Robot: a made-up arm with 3 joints. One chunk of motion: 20 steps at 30 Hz.
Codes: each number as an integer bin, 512 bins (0 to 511) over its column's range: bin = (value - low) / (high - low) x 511, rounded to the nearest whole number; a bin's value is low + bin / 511 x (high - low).
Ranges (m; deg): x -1..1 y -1..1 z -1..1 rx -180..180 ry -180..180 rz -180..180
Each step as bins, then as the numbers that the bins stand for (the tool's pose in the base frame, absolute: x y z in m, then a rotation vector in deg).
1 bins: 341 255 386 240 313 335
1 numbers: 0.3346 -0.0020 0.5108 -10.92 40.51 56.01
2 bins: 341 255 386 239 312 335
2 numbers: 0.3346 -0.0020 0.5108 -11.62 39.80 56.01
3 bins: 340 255 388 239 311 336
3 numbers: 0.3307 -0.0020 0.5186 -11.62 39.10 56.71
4 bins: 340 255 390 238 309 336
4 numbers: 0.3307 -0.0020 0.5264 -12.33 37.69 56.71
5 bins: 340 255 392 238 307 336
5 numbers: 0.3307 -0.0020 0.5342 -12.33 36.28 56.71
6 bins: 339 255 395 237 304 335
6 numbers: 0.3268 -0.0020 0.5460 -13.03 34.17 56.01
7 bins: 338 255 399 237 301 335
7 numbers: 0.3229 -0.0020 0.5616 -13.03 32.05 56.01
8 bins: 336 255 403 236 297 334
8 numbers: 0.3151 -0.0020 0.5773 -13.74 29.24 55.30
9 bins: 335 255 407 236 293 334
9 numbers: 0.3112 -0.0020 0.5930 -13.74 26.42 55.30
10 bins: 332 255 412 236 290 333
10 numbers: 0.2994 -0.0020 0.6125 -13.74 24.31 54.60
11 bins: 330 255 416 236 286 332
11 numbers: 0.2916 -0.0020 0.6282 -13.74 21.49 53.89
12 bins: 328 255 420 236 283 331
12 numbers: 0.2838 -0.0020 0.6438 -13.74 19.37 53.19
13 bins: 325 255 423 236 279 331
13 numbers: 0.2720 -0.0020 0.6556 -13.74 16.56 53.19
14 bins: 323 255 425 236 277 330
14 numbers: 0.2642 -0.0020 0.6634 -13.74 15.15 52.49
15 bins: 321 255 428 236 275 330
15 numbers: 0.2564 -0.0020 0.6751 -13.74 13.74 52.49
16 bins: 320 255 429 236 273 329
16 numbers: 0.2524 -0.0020 0.6791 -13.74 12.33 51.78
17 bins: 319 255 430 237 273 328
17 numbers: 0.2485 -0.0020 0.6830 -13.03 12.33 51.08
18 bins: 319 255 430 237 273 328
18 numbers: 0.2485 -0.0020 0.6830 -13.03 12.33 51.08
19 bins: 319 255 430 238 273 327
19 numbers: 0.2485 -0.0020 0.6830 -12.33 12.33 50.37
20 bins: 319 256 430 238 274 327
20 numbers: 0.2485 0.0020 0.6830 -12.33 13.03 50.37
